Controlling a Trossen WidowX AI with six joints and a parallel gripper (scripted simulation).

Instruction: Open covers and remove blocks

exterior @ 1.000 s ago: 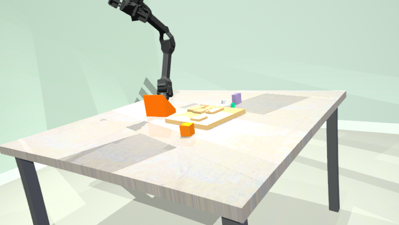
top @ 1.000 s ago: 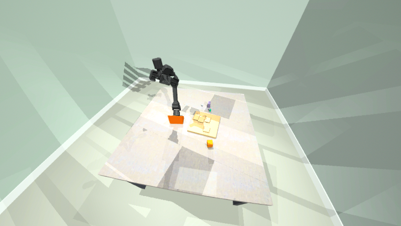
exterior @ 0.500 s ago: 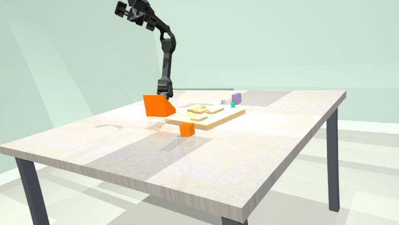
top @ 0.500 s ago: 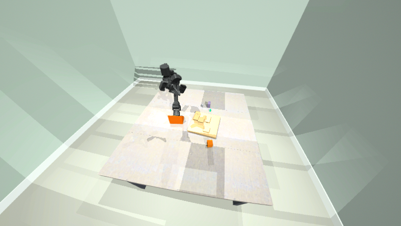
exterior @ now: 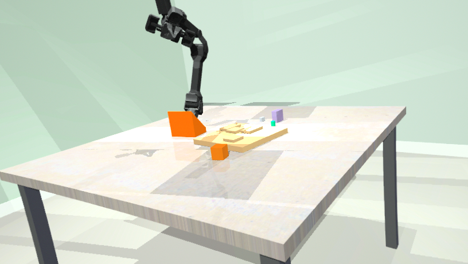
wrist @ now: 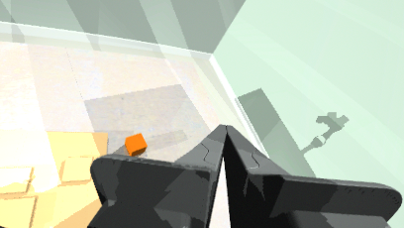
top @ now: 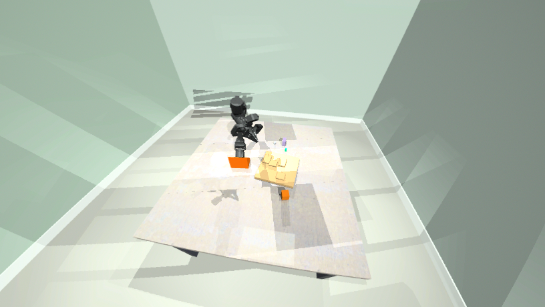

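My gripper tip is 170 mm short of the orange cube, 30 mm to the left of it and 420 mm above it. The rest, counted from my gripper tip: grey block: 40 mm ahead, 510 mm to the left, 430 mm below; purple block: 120 mm ahead, 520 mm to the left, 410 mm below; green block: 150 mm ahead, 430 mm to the left, 430 mm below.
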